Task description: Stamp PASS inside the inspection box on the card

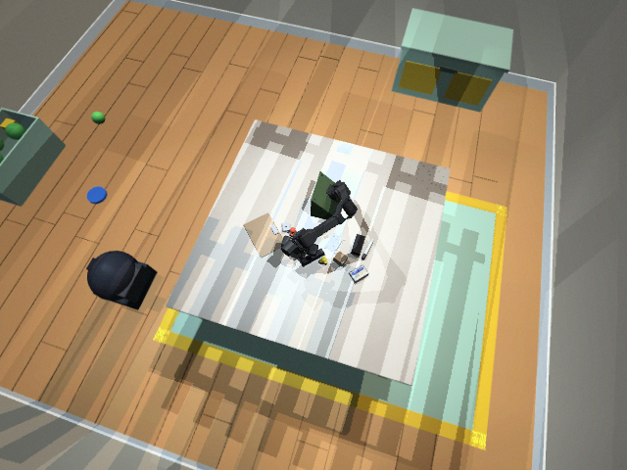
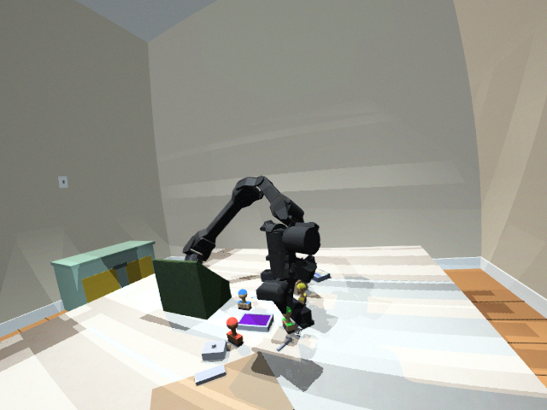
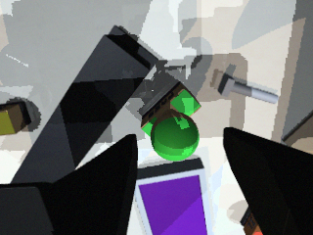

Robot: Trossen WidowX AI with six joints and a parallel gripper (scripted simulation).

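Now: the green stamp 40 mm below my gripper tip. Also, from my gripper tip: bolt (60 mm below, 50 mm to the right, 10 mm ahead); then black block (70 mm to the left, 50 mm below, 10 mm behind); then purple ink pad (100 mm behind, 60 mm below, 10 mm to the right).
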